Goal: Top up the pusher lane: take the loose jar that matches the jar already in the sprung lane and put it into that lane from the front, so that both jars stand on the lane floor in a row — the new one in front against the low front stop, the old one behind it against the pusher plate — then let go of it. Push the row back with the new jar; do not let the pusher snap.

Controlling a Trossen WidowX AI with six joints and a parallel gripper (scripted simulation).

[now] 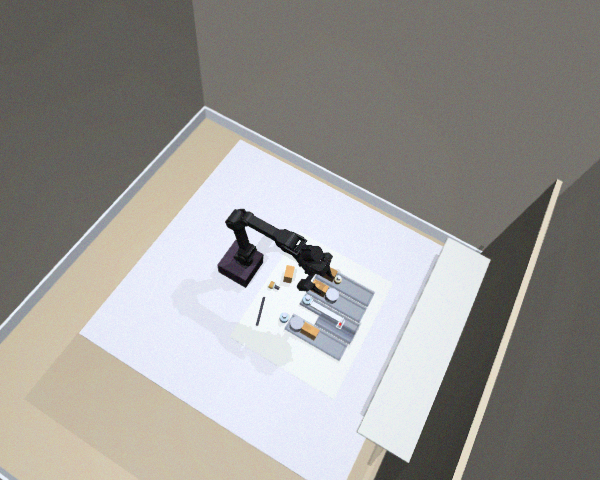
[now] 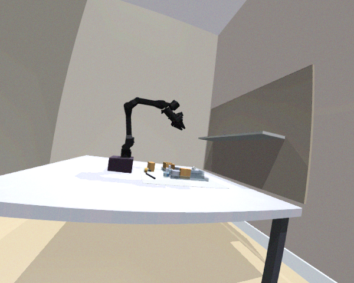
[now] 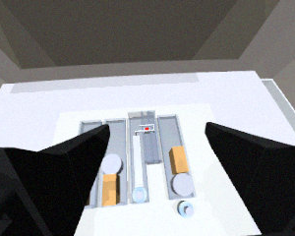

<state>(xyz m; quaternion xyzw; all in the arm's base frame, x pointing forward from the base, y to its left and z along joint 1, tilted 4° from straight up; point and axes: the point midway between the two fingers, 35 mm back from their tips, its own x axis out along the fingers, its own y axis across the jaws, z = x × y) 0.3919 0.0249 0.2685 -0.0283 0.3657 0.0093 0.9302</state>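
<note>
Now: the black rod 21 cm behind my gripper tip, 14 cm to the right of it and 36 cm below it. Also, from my gripper tip: pusher plate 5 cm ahead, 1 cm to the left, 31 cm below.
</note>
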